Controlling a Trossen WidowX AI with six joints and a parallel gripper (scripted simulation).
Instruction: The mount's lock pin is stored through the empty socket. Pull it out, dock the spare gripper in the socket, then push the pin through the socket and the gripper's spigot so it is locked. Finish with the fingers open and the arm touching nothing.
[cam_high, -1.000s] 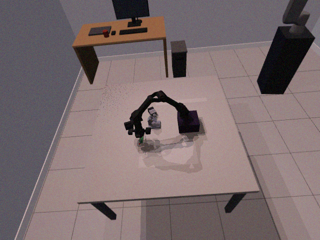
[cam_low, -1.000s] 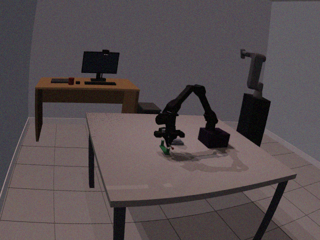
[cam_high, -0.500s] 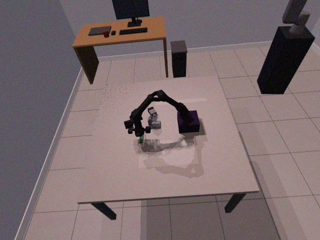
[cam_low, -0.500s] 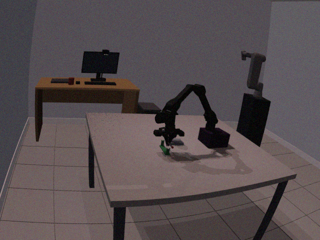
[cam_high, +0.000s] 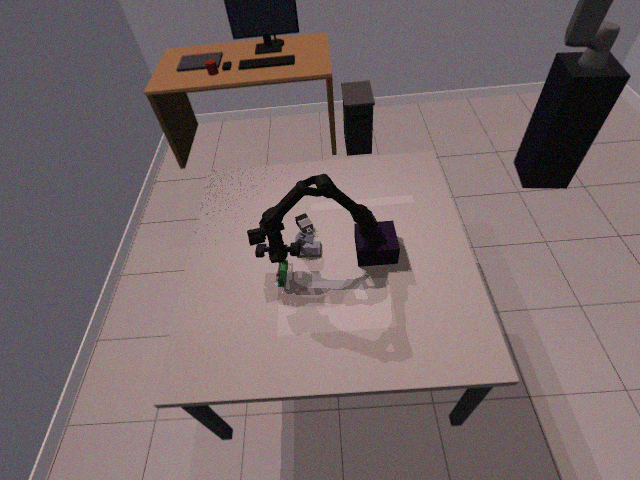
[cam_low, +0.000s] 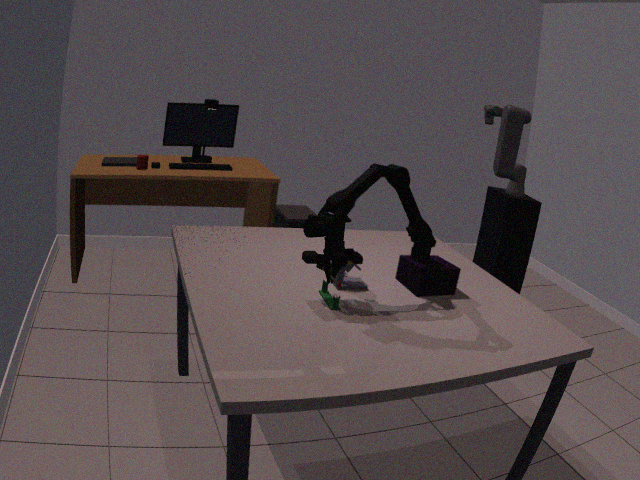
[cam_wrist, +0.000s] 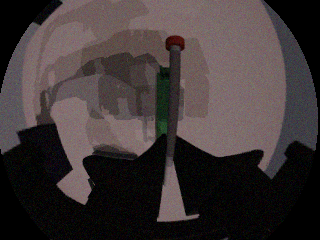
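My gripper tip is now 20 mm to the right of the green bar and 30 mm above it. Also, from my gripper tip: grey mount: 90 mm behind, 110 mm to the right; then spare gripper: 70 mm behind, 250 mm to the right, 30 mm below.
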